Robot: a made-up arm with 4 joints. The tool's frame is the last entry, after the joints. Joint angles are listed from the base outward.
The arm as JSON. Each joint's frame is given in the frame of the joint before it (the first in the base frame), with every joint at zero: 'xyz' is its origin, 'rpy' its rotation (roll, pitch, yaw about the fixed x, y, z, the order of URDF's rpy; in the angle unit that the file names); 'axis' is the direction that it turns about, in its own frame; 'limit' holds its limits. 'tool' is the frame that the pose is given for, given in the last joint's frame.
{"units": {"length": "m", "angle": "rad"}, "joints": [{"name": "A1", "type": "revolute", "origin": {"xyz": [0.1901, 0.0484, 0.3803], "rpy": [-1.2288, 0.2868, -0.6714]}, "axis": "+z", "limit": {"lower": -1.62, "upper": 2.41}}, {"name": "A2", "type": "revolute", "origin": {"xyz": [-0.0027, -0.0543, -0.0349], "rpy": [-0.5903, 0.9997, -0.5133]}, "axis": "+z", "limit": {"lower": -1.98, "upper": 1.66}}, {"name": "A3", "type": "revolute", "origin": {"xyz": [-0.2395, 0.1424, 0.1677], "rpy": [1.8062, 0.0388, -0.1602]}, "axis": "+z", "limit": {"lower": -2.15, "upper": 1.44}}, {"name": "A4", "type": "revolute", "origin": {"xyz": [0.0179, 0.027, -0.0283], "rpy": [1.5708, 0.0, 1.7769]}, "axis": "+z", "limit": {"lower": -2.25, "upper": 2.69}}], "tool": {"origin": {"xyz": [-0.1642, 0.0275, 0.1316], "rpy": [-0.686, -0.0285, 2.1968]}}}
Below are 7 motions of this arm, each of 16 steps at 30 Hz.
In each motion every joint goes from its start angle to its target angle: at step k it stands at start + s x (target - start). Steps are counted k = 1, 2, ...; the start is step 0. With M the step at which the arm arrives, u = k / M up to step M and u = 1 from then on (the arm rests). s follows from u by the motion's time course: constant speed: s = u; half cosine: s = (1 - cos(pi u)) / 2; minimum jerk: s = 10 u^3 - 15 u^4 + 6 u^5.
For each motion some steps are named. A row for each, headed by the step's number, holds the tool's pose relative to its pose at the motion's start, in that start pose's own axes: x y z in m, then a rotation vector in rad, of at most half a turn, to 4 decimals.
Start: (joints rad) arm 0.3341 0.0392 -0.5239 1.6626
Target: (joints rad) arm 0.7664 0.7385 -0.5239 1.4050
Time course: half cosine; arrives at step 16
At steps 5, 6, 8, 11, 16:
5: 0.0198 -0.0060 -0.0704 -0.1206 0.2129 -0.0820
6: 0.0235 -0.0110 -0.0979 -0.1663 0.2963 -0.1147
8: 0.0234 -0.0266 -0.1572 -0.2653 0.4821 -0.1878
11: 0.0030 -0.0571 -0.2354 -0.4038 0.7547 -0.2936
16: -0.0297 -0.0847 -0.2871 -0.5103 0.9755 -0.3754

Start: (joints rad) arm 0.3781 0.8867 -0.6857 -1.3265
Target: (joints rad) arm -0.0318 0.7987 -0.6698 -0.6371
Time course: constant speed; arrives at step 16
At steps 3, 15, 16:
3: -0.0239 0.0129 0.0135 0.0333 -0.1086 0.1771
15: -0.1393 0.0046 0.0400 0.1936 -0.5738 0.8627
16: -0.1485 -0.0004 0.0396 0.2088 -0.6147 0.9181

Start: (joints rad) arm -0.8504 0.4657 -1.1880 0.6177
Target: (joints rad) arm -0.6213 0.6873 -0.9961 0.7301
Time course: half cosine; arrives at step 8
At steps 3, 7, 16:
3: 0.0169 -0.0166 -0.0148 0.0084 0.0247 -0.0855
7: 0.0417 -0.0485 -0.0511 -0.0012 0.0810 -0.2576
16: 0.0427 -0.0502 -0.0534 -0.0029 0.0845 -0.2671

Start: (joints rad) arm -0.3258 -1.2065 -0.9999 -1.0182
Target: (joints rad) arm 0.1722 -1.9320 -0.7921 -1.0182
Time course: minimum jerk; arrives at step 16
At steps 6, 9, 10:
6: -0.0221 -0.0189 0.0106 0.1720 0.0390 0.1518
9: -0.0448 -0.0442 0.0165 0.3814 0.0610 0.3443
10: -0.0509 -0.0523 0.0165 0.4463 0.0618 0.4069

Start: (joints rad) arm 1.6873 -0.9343 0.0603 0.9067
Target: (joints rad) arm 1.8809 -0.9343 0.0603 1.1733
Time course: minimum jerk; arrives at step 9
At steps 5, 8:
5: -0.0193 0.0298 -0.0133 -0.0751 -0.1719 0.0754
8: -0.0314 0.0482 -0.0262 -0.1304 -0.2763 0.1275

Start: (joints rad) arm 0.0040 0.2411 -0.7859 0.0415
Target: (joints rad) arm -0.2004 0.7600 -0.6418 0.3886
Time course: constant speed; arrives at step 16
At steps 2, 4, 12, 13, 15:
2: 0.0009 0.0031 -0.0083 -0.0333 -0.0537 -0.0007
4: 0.0018 0.0060 -0.0168 -0.0678 -0.1080 -0.0006
12: 0.0070 0.0148 -0.0533 -0.2178 -0.3290 0.0081
13: 0.0079 0.0155 -0.0582 -0.2379 -0.3568 0.0100
15: 0.0099 0.0168 -0.0681 -0.2792 -0.4124 0.0143

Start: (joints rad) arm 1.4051 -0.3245 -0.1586 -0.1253
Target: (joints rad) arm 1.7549 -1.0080 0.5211 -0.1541
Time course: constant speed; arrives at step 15
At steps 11, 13, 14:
11: -0.0588 -0.0842 0.0221 0.8220 0.0644 -0.2495
13: -0.0720 -0.0943 0.0160 0.9716 0.0755 -0.3027
14: -0.0788 -0.0982 0.0120 1.0464 0.0812 -0.3299

